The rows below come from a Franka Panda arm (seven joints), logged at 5 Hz.
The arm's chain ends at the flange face. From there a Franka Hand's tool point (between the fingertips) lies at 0.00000 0.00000 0.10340 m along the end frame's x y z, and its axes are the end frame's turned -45 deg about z.
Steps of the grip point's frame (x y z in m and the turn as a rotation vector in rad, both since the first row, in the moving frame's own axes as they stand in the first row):
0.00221, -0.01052, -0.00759, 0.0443, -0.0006, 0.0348
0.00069, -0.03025, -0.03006, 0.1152, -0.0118, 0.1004
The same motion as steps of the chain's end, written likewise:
-0.00265, -0.00575, -0.00749, 0.0309, -0.0317, 0.0348
-0.01203, -0.01388, -0.02937, 0.0731, -0.0898, 0.1004

